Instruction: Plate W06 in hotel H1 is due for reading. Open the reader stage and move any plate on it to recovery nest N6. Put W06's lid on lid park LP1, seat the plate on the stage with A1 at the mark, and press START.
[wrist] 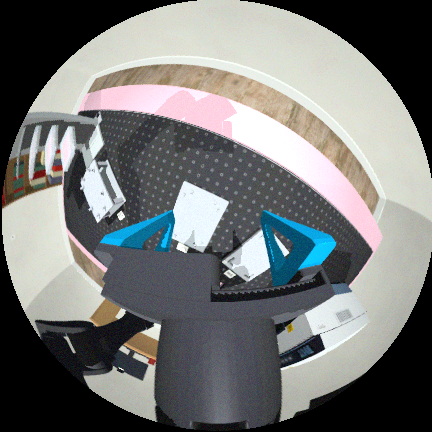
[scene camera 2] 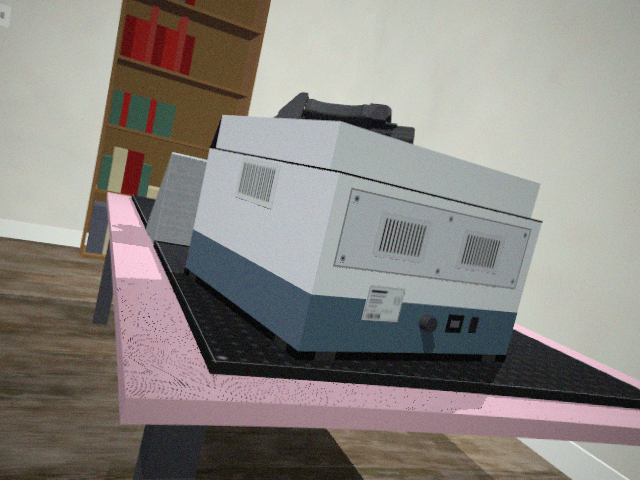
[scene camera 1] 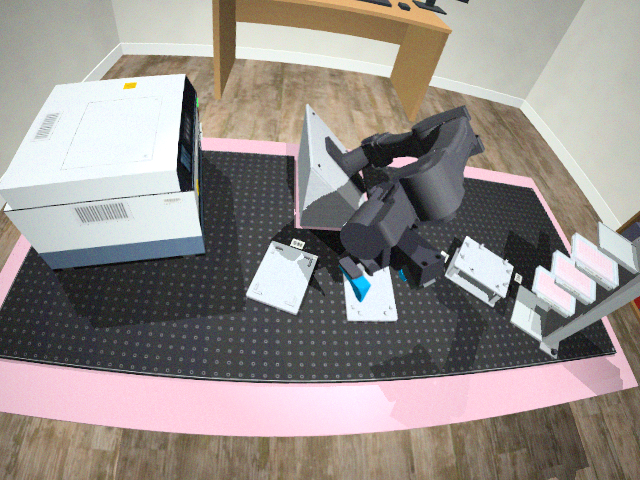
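Pixels of known places: gripper, between the fingertips: [wrist: 217, 214] [scene camera 1: 381, 289]; arm's base, origin of its link: [scene camera 1: 344, 166].
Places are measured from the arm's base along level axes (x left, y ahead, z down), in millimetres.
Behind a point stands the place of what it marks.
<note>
My gripper [scene camera 1: 382, 288] @[x 7, y 452, z -104 mm] [wrist: 217, 214] @[x 7, y 452, z -104 mm] is open and empty, its blue fingers apart above a flat white pad with small pegs [scene camera 1: 371, 308] @[x 45, y 409, z 66 mm] [wrist: 200, 212] @[x 36, y 383, z 66 mm]. The white reader [scene camera 1: 103, 155] @[x -534, y 259, z -202 mm] [scene camera 2: 258, 206] @[x -645, y -46, z -78 mm] [wrist: 337, 317] @[x -494, y 316, z -112 mm] stands at the left in scene camera 1; no open stage shows. The hotel [scene camera 1: 594, 313] @[x 539, y 514, z -112 mm] stands at the far right and holds several pink-filled plates, among them a lower one [scene camera 1: 553, 290] @[x 506, y 420, z -53 mm], a middle one [scene camera 1: 572, 276] @[x 504, y 421, z -124 mm] and a higher one [scene camera 1: 594, 259] @[x 507, y 420, z -195 mm]. I cannot tell which plate is W06. A flat white pad with corner brackets [scene camera 1: 281, 279] @[x -165, y 344, z 64 mm] [wrist: 250, 256] @[x -143, y 328, z 64 mm] lies left of the pegged pad. Their labels are unreadable.
A raised white stand with pegs [scene camera 1: 483, 269] @[x 359, y 318, z 16 mm] [wrist: 100, 192] @[x 315, y 328, z 4 mm] sits between the pegged pad and the hotel. A grey wedge-shaped block [scene camera 1: 323, 191] @[x -77, y 159, z -47 mm] stands behind the pads, beside the arm. The black perforated mat [scene camera 1: 289, 351] @[x -144, y 513, z 76 mm] [wrist: 170, 160] @[x 163, y 469, z 76 mm] lies on the pink table [scene camera 1: 258, 408] @[x -204, y 633, z 89 mm].
</note>
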